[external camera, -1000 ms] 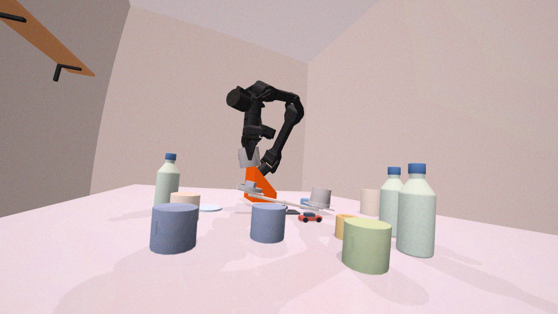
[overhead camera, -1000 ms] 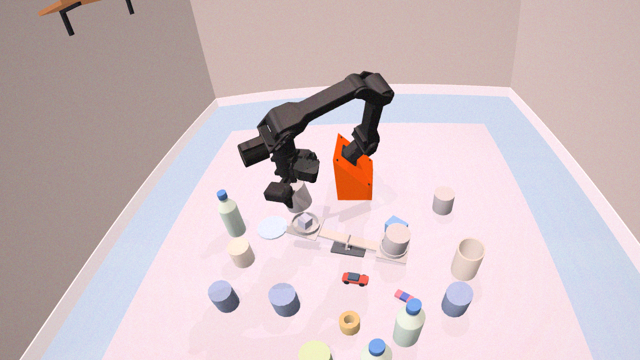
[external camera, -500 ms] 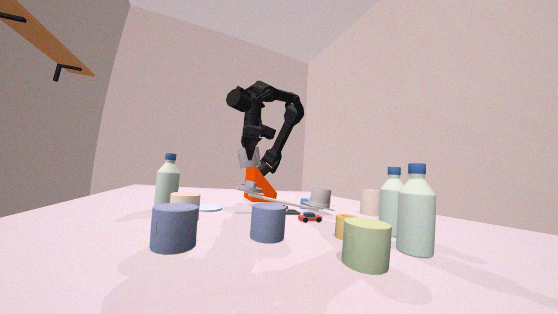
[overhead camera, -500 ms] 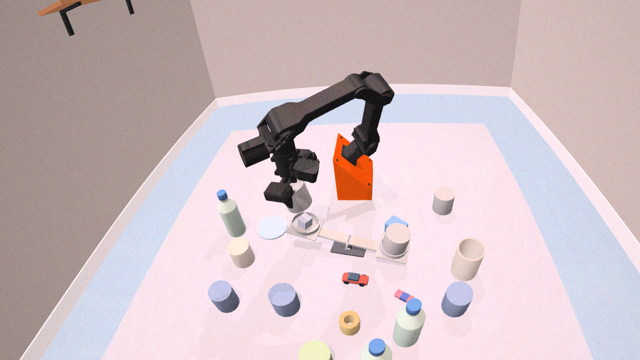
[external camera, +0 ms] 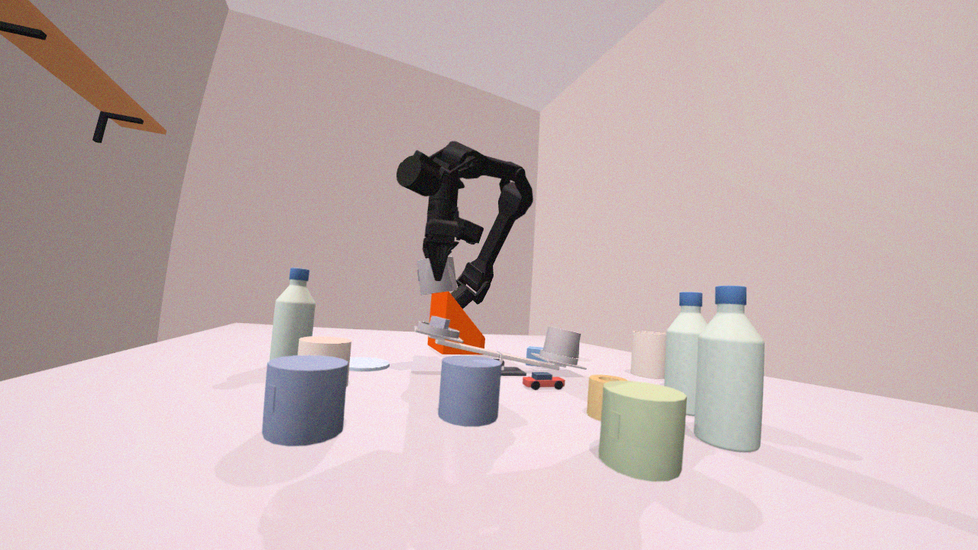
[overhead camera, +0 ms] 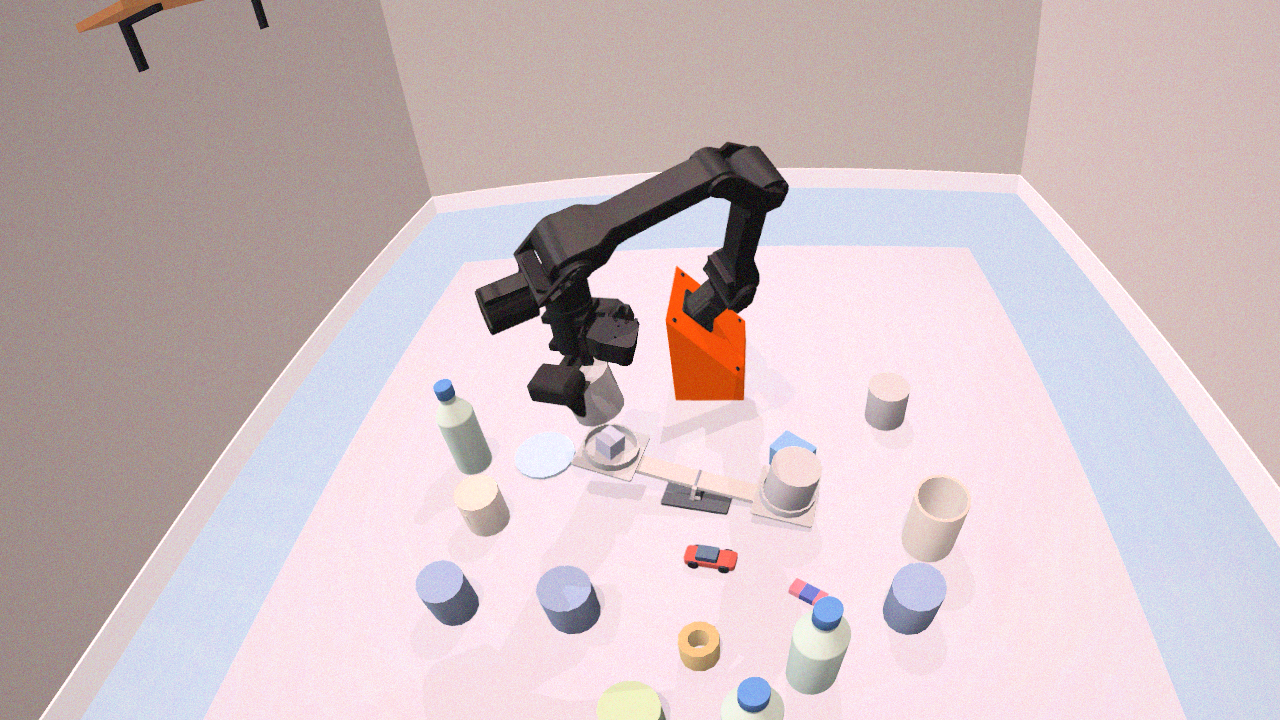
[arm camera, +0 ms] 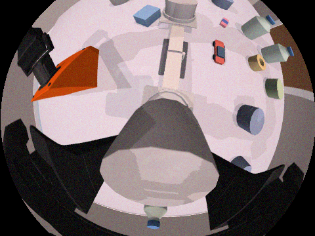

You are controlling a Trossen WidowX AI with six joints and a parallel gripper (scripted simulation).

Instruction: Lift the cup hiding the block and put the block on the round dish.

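The pale blue round dish is 17 cm below my gripper tip, 12 cm to the right of it and 4 cm behind it. From my gripper tip the other things lie so: blue box: 27 cm to the left, 15 cm below, 3 cm behind; then small balance: 15 cm below, 13 cm to the left, 3 cm ahead; then toy car: 16 cm to the left, 16 cm below, 15 cm ahead.
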